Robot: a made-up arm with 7 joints. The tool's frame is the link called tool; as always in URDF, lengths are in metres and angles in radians. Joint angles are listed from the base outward. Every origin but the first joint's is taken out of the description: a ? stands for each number. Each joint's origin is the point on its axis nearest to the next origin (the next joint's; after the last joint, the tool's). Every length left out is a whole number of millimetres.
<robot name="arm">
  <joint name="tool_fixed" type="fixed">
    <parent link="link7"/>
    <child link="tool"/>
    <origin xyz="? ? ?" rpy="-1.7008 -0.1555 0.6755"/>
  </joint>
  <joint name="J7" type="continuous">
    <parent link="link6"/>
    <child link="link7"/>
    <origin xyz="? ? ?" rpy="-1.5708 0 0"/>
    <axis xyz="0 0 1"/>
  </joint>
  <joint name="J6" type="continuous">
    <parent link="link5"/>
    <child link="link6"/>
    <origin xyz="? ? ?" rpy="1.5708 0 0"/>
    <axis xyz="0 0 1"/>
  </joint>
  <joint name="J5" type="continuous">
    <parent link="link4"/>
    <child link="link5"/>
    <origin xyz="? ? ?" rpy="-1.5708 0 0"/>
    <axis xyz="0 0 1"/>
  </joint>
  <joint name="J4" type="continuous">
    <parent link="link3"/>
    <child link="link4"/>
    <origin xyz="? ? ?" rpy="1.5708 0 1.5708"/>
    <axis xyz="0 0 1"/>
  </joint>
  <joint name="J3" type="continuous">
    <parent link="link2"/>
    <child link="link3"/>
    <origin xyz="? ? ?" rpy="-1.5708 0 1.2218"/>
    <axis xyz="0 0 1"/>
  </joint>
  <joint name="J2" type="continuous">
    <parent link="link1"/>
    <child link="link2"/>
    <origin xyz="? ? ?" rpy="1.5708 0 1.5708"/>
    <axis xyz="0 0 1"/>
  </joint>
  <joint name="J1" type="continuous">
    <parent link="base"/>
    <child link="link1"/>
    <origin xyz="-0.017 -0.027 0.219" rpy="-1.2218 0 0"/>
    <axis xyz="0 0 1"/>
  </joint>
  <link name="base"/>
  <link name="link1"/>
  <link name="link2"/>
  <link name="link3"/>
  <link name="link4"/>
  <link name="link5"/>
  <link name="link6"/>
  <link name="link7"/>
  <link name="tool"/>
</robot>
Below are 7 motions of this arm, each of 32 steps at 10 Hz.
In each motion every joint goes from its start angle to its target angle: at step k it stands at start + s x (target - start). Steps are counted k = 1, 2, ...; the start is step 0. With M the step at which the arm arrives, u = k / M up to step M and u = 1 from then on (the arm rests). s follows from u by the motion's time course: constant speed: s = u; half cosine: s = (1 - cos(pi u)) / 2; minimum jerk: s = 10 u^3 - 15 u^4 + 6 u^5.
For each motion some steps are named. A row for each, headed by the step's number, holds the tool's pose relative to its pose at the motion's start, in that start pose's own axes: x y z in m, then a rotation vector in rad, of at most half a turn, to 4 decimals.
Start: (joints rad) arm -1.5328 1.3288 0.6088 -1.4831 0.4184 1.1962 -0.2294
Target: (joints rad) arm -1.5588 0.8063 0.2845 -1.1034 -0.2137 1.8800 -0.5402
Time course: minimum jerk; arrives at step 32
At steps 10, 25, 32:
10: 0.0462 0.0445 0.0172 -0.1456 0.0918 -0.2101
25: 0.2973 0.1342 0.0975 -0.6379 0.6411 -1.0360
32: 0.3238 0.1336 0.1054 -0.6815 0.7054 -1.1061

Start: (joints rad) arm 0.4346 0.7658 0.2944 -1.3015 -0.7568 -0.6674 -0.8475
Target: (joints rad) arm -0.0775 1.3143 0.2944 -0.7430 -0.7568 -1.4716 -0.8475
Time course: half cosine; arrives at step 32
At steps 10, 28, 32:
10: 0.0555 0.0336 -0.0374 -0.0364 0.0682 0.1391
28: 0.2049 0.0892 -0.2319 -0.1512 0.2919 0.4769
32: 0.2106 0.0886 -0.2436 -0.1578 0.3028 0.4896

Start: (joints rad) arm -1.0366 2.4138 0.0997 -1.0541 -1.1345 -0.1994 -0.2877
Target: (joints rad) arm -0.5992 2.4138 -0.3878 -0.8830 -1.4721 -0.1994 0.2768
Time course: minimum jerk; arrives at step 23
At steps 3, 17, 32:
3: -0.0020 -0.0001 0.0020 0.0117 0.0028 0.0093
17: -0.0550 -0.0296 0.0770 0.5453 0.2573 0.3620
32: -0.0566 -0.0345 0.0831 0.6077 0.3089 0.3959

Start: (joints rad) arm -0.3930 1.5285 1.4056 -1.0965 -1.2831 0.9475 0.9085
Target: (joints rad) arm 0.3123 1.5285 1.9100 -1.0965 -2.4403 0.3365 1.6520
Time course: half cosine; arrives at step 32
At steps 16, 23, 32:
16: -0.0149 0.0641 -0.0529 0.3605 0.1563 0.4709
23: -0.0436 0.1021 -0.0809 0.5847 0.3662 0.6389
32: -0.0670 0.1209 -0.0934 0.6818 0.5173 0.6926

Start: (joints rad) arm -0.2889 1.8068 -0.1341 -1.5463 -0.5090 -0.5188 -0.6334
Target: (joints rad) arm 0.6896 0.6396 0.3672 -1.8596 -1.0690 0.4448 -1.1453
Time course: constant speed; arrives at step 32
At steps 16, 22, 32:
16: -0.2232 -0.0504 0.1636 0.1224 -0.0146 -0.3930
22: -0.3082 -0.1049 0.1817 0.2807 0.0286 -0.6016
32: -0.4333 -0.2142 0.1567 0.6982 0.2060 -0.9418

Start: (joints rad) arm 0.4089 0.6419 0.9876 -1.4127 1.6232 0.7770 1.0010
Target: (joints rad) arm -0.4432 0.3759 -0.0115 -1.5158 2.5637 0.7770 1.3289
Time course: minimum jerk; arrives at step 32
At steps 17, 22, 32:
17: 0.0532 0.2527 -0.1620 -0.6047 -0.7007 -0.6890
22: 0.1414 0.3397 -0.2594 -1.0053 -0.9983 -0.8865
32: 0.2175 0.3749 -0.3315 -1.3241 -1.1762 -0.9449

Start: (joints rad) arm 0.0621 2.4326 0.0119 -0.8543 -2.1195 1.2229 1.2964
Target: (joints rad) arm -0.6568 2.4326 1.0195 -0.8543 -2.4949 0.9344 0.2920
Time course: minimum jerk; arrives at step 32
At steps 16, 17, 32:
16: 0.1064 0.0421 -0.1679 -0.4761 0.8240 -0.3648
17: 0.1159 0.0379 -0.1920 -0.5160 0.9223 -0.4250
32: 0.1452 -0.0541 -0.3693 -0.6762 1.6279 -1.0103

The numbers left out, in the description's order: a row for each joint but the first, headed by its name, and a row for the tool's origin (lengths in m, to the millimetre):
tool: -0.007 0.03 0
J7: -0.027 0.01 0
J6: 0.006 0.037 0
J5: 0.045 -0.245 0
J4: -0.02 -0.016 0
J3: 0.311 -0.124 0
J2: 0.003 0.018 0

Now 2 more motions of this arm.
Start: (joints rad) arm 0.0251 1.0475 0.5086 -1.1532 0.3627 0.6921 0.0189
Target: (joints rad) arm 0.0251 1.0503 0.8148 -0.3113 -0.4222 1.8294 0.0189
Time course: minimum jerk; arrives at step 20
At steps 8, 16, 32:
8: 0.0107 0.0644 -0.0620 -0.5686 -0.0327 -0.3092
16: 0.1054 0.1180 -0.2105 -1.6062 -0.1457 -1.0607
32: 0.1181 0.1164 -0.2227 -1.6973 -0.1515 -1.1346

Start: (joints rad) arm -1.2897 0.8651 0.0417 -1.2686 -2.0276 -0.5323 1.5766
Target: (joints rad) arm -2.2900 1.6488 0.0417 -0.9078 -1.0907 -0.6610 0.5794
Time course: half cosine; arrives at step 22
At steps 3, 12, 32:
3: -0.0167 0.0034 -0.0209 -0.0219 0.0269 0.0369
12: -0.2044 -0.0693 -0.2513 -0.3963 0.2682 0.4812
32: -0.2738 -0.2544 -0.3832 -0.8694 0.3514 0.8439

